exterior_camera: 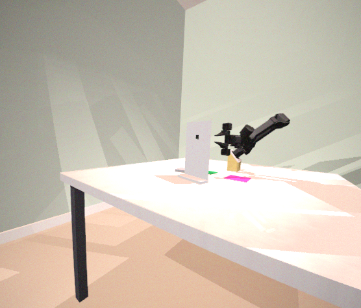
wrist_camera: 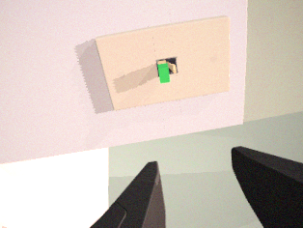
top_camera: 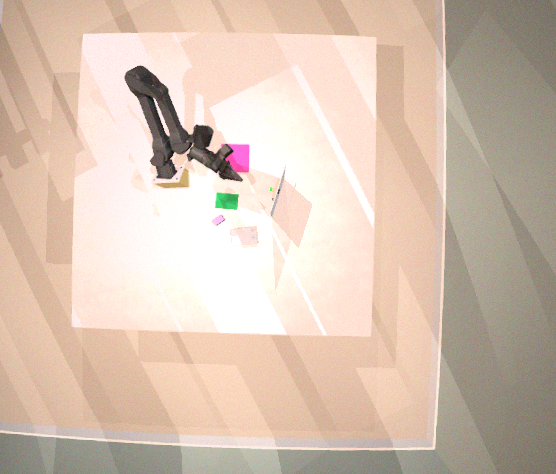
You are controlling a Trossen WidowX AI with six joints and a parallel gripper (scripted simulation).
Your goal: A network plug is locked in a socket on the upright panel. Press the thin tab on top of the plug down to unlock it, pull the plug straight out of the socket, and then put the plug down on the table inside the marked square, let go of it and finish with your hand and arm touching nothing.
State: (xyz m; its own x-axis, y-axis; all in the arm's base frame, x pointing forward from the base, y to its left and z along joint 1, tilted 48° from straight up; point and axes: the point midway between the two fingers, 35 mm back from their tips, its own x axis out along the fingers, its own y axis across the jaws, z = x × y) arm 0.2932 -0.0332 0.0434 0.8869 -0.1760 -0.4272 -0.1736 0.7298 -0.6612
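The network plug is 120 mm ahead of my gripper tip and 20 mm to the right of it. Also, from my gripper tip: panel: 140 mm ahead, 30 mm to the right, 80 mm below; magenta square: 70 mm behind, 120 mm to the left, 210 mm below.
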